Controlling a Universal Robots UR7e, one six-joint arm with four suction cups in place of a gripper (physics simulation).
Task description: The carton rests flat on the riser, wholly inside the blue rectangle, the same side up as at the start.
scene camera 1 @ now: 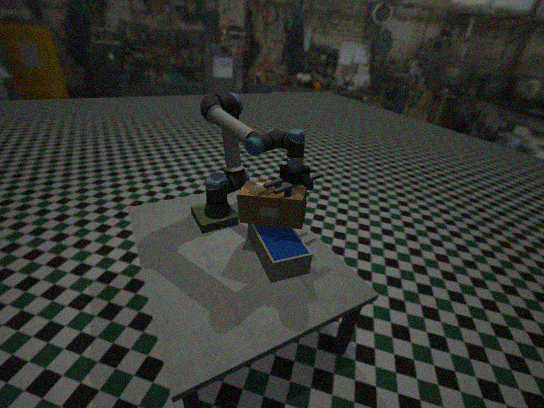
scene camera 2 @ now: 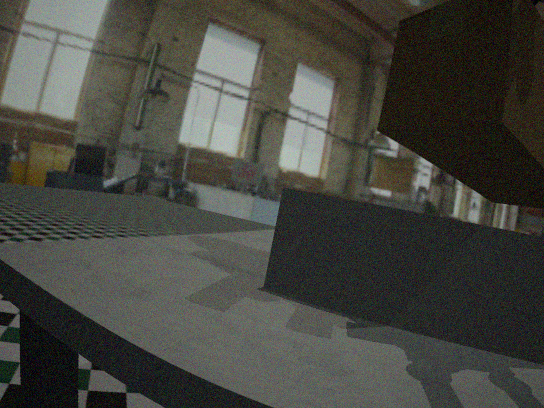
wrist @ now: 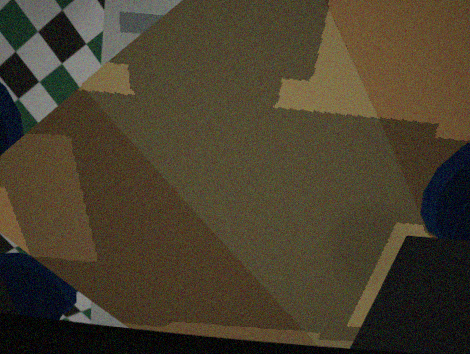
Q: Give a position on a brown carton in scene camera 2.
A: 457, 95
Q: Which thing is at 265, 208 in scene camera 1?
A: A brown carton.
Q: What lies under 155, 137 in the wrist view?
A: A brown carton.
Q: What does my suction head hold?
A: A brown carton.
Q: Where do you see my suction head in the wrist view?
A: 39, 292
